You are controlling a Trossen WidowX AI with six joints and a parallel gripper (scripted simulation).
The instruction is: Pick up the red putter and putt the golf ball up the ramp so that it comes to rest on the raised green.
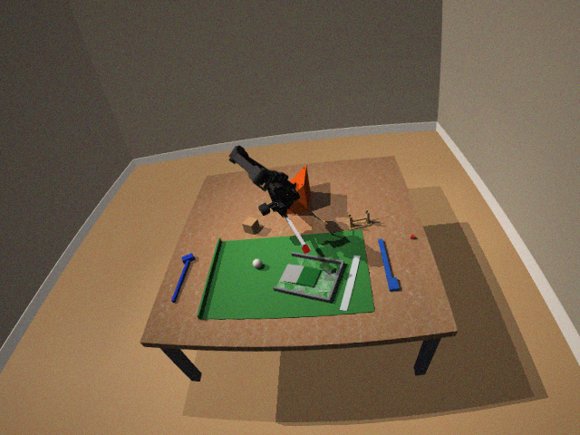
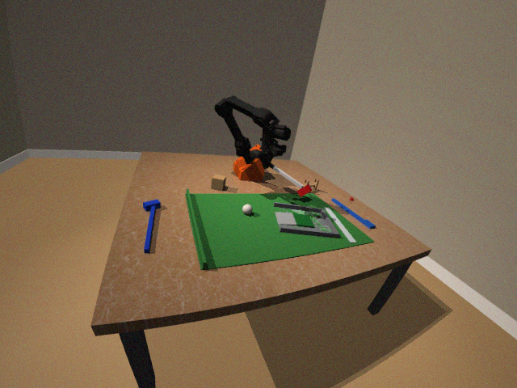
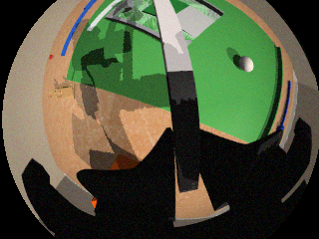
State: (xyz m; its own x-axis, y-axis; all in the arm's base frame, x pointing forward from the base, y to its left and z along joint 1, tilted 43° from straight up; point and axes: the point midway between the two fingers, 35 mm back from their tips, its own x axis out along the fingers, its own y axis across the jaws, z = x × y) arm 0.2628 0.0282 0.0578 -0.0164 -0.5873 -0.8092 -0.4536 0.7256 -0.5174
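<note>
Right now my gripper tip is 10 cm short of the red putter and 6 cm to the right of it. The rest, counted from my gripper tip: golf ball (17 cm ahead, 13 cm to the right, 12 cm below); wooden stand (35 cm to the left, 12 cm below, 7 cm behind); white bar (29 cm ahead, 28 cm to the left, 14 cm below).
</note>
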